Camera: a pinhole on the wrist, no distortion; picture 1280 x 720 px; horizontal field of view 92.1 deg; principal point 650.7 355.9 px. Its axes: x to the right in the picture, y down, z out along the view. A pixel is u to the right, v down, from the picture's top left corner.
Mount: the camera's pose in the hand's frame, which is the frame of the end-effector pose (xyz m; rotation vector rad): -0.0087 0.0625 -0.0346 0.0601 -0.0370 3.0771
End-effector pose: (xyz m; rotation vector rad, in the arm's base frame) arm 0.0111 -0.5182 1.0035 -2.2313 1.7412 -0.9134
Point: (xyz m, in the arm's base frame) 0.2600 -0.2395 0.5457
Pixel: 1172 549
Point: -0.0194 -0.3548 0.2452
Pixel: 1155 66
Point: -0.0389 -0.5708 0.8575
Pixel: 703 43
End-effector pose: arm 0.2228 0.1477 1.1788 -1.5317 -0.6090 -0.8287
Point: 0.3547 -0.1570 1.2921
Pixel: behind the camera
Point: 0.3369 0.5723 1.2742
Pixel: 516 446
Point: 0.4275 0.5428 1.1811
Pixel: 543 275
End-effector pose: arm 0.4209 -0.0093 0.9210 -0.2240 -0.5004 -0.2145
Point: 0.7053 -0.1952 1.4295
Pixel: outside the picture
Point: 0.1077 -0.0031 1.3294
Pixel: 728 582
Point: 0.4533 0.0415 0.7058
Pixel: behind the camera
